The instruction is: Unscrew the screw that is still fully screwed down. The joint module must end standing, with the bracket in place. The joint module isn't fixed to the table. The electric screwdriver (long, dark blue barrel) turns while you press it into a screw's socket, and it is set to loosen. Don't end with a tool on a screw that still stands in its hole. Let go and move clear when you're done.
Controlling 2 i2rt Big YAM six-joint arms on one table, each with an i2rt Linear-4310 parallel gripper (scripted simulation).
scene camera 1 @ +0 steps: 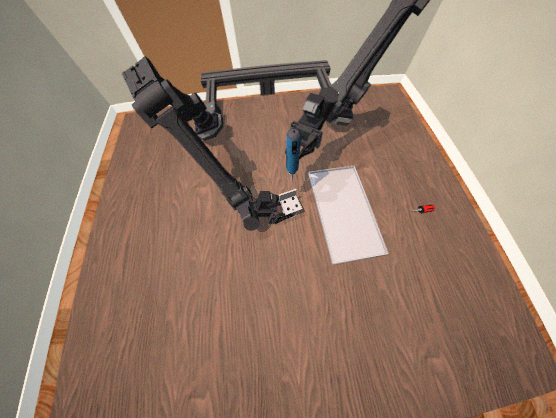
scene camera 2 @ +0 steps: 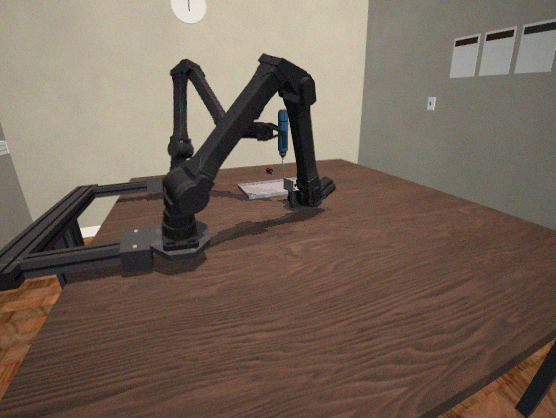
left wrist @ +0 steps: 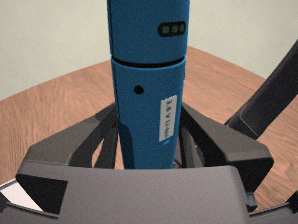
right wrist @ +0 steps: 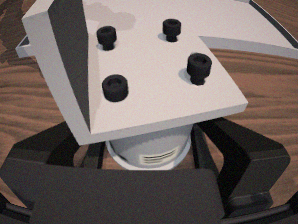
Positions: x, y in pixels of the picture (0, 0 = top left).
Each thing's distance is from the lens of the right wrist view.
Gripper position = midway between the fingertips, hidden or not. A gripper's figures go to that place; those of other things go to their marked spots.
my right gripper (right wrist: 148, 110): 0.13 m
bracket (right wrist: 161, 96): 0.08 m
joint module body (right wrist: 161, 150): 0.10 m
